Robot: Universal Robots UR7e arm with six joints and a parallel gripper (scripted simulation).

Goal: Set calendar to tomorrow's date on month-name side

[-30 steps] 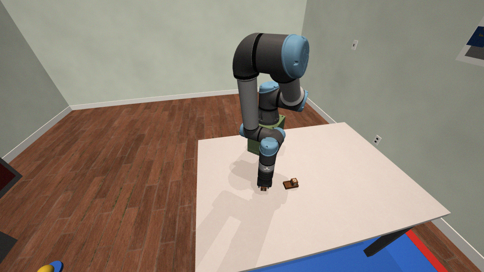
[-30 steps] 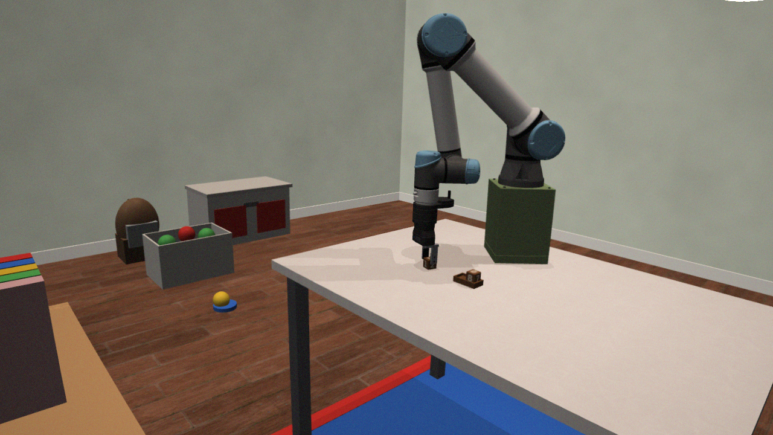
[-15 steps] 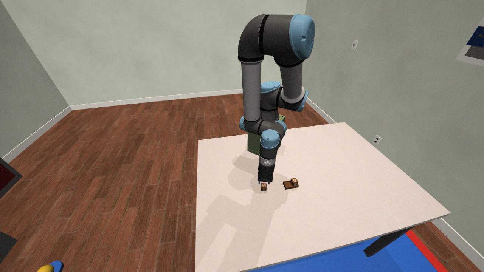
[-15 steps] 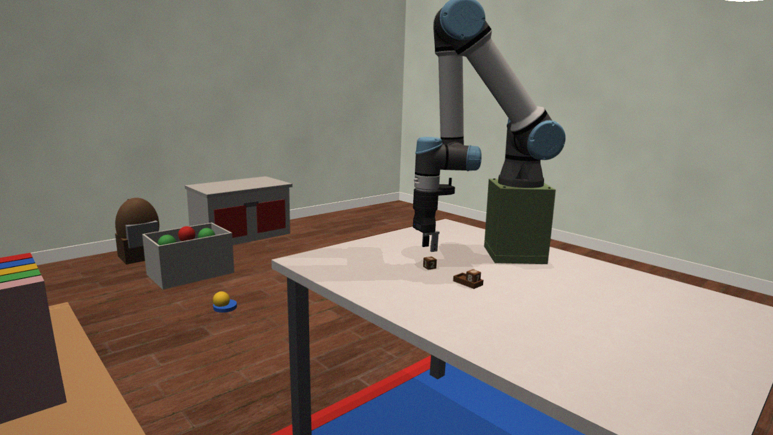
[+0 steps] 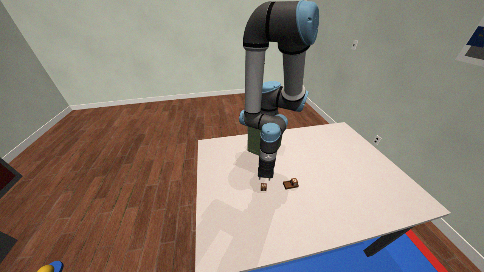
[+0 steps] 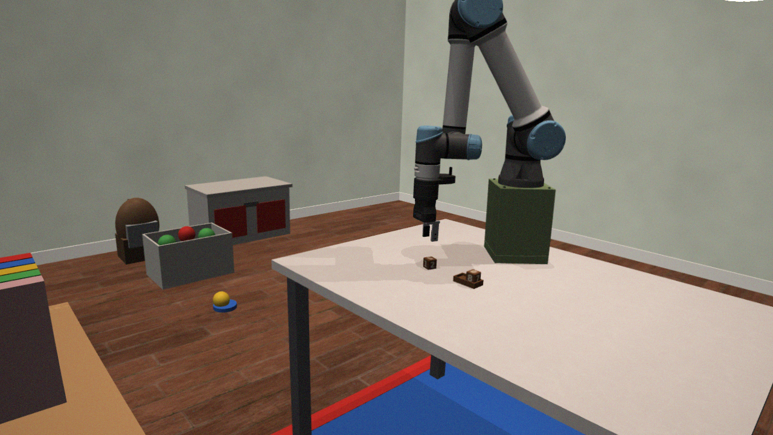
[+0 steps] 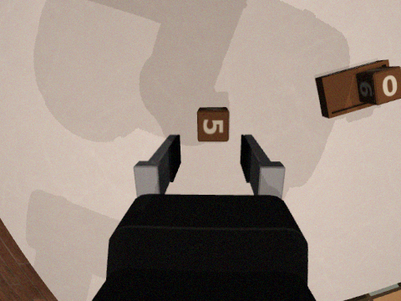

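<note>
My gripper is now 10 cm above the brown cube.
</note>
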